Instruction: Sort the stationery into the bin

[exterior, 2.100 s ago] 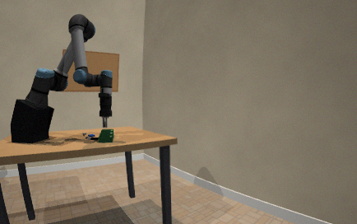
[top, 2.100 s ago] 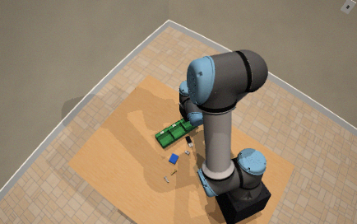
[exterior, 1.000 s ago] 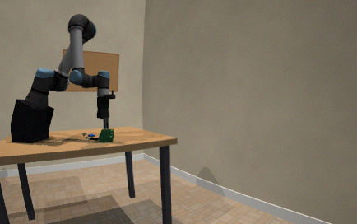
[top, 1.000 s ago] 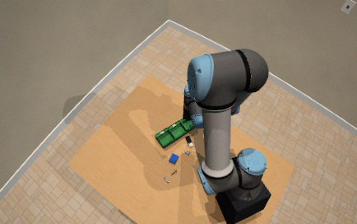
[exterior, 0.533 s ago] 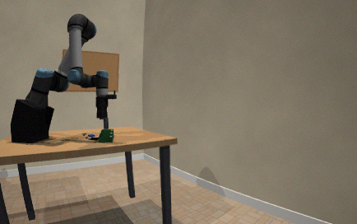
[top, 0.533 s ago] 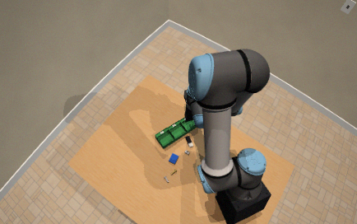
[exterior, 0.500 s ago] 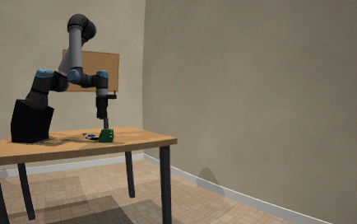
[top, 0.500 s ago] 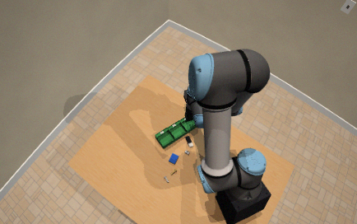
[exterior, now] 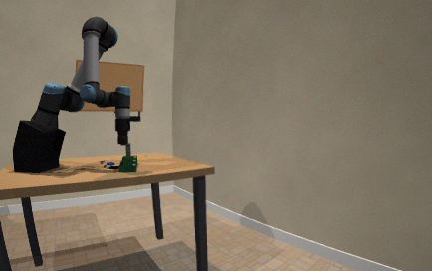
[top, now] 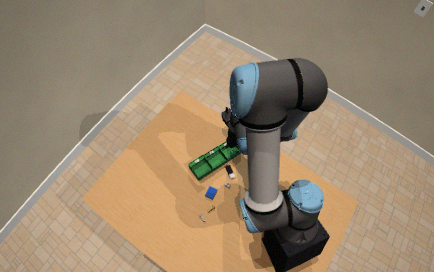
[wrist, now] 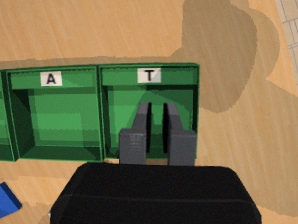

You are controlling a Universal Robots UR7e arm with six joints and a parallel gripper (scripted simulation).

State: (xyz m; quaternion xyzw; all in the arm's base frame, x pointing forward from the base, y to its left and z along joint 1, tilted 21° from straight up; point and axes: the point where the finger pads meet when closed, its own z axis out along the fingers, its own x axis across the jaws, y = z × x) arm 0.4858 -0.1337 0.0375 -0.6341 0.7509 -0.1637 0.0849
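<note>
Now: hand 9 cm to the right of the green bin, 6 cm above it and 1 cm short of it. Also, from my hand: blue pad 22 cm to the left, 10 cm behind, 8 cm below; black block 9 cm to the left, 9 cm behind, 8 cm below; brass screw 27 cm to the left, 15 cm behind, 8 cm below.
</note>
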